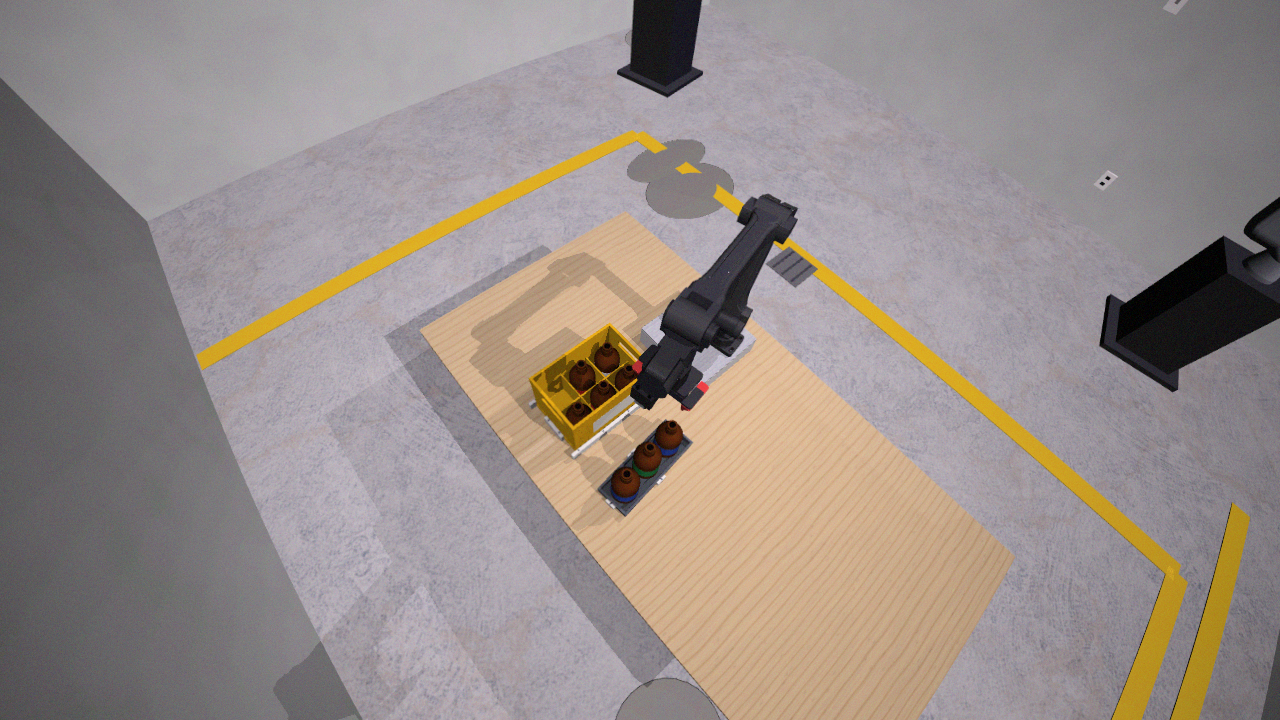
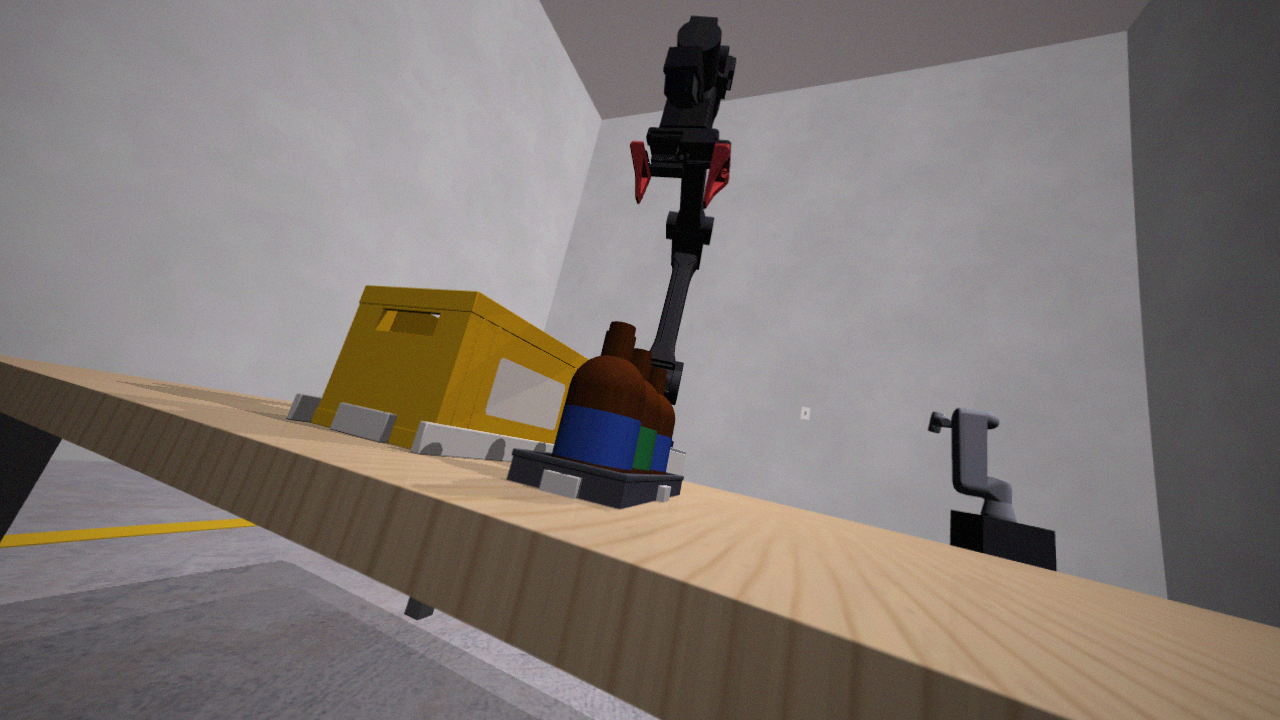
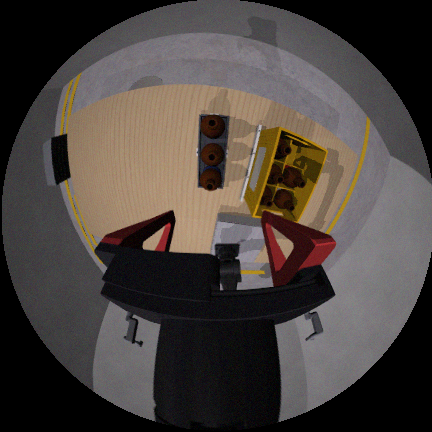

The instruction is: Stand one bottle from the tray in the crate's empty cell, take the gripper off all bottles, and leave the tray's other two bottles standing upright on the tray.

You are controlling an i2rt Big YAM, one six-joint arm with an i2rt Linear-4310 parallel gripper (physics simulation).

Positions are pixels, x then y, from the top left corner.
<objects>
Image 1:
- my gripper: 664, 394
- green-banded bottle: 647, 457
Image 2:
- my gripper: 670, 203
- green-banded bottle: 641, 358
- white rail: 434, 439
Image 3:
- my gripper: 217, 214
</objects>
